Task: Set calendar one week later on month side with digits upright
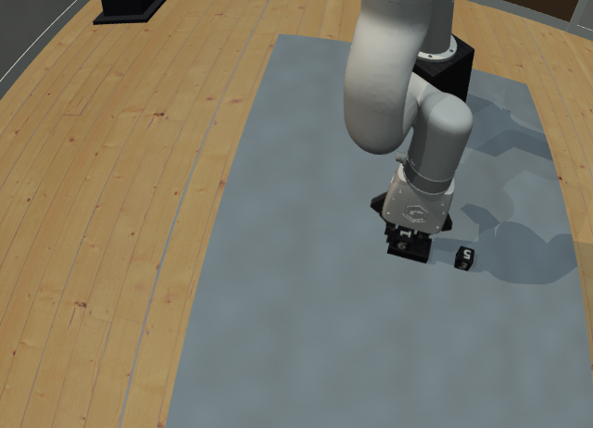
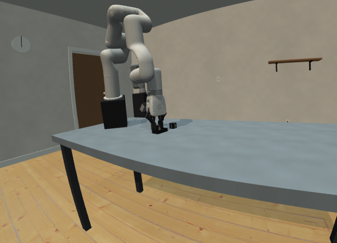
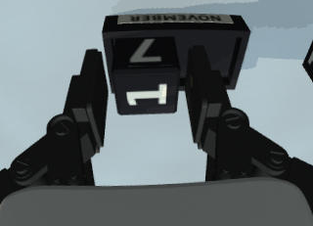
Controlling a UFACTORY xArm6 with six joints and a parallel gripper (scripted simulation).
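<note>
Right now my hand is 3 cm above the black tray and 2 cm to the right of it.
</note>
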